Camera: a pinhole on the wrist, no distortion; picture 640 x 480 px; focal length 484.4 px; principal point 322.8 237.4 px. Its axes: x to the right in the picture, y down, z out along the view. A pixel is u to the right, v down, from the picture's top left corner.
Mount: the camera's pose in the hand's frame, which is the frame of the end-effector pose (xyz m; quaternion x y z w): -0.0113 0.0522 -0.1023 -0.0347 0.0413 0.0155 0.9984
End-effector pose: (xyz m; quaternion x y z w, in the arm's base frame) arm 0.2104 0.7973 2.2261 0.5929 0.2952 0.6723 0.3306
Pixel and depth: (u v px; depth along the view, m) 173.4 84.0 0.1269
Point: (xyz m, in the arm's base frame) 0.2412 0.7546 2.2223
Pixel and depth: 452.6 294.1 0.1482
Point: 0.2399 0.7799 2.3190
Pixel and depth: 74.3 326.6 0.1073
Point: 0.2152 0.7039 2.2536
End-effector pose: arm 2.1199 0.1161 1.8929 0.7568 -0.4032 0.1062 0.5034
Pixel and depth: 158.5 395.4 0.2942
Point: 1.8952 -0.0292 1.8637
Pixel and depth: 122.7 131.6 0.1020
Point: 2.0642 0.1288 1.8902
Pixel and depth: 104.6 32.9 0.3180
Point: 2.0270 -0.0102 1.6695
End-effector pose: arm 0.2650 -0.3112 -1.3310 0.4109 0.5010 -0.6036 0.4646
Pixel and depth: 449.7 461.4 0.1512
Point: 0.3850 -0.3652 -1.3910
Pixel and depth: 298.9 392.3 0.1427
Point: 0.3704 -0.3537 -1.3411
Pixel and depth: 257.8 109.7 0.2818
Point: 0.2618 -0.4911 -1.2779
